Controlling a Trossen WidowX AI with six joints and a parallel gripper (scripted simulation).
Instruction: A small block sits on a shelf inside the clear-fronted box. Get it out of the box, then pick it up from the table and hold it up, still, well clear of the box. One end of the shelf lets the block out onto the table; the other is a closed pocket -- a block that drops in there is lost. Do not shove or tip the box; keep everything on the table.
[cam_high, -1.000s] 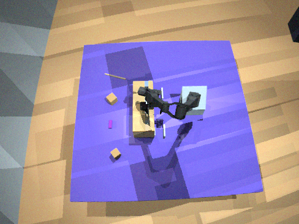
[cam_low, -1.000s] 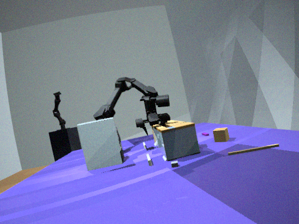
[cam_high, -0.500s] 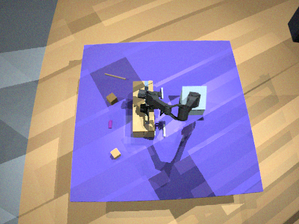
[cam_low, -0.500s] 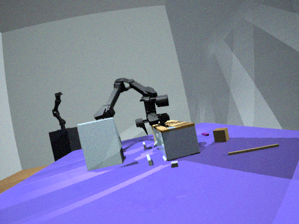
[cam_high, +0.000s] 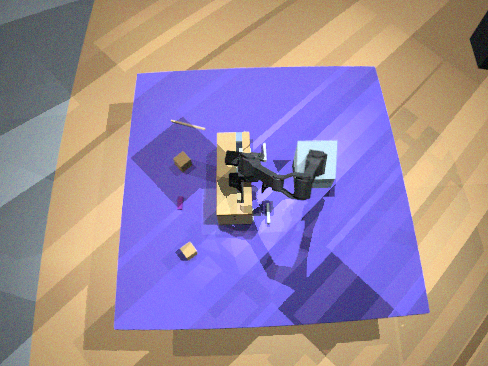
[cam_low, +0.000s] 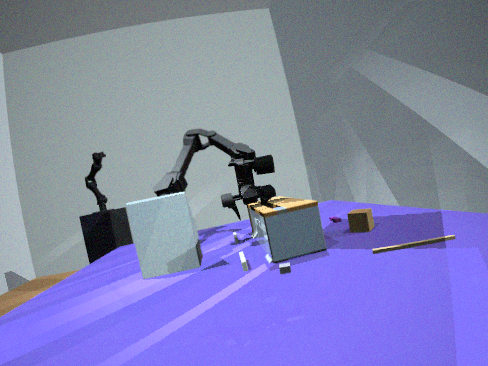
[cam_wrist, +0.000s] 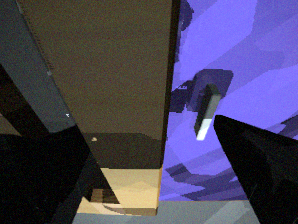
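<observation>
My gripper tip is now 5 cm short of the tan block and 3 cm to the right of it. Also, from my gripper tip: thin wooden stick: 34 cm ahead, 37 cm to the right, 8 cm below; then box: 4 cm ahead, 8 cm to the right, 2 cm below.
</observation>
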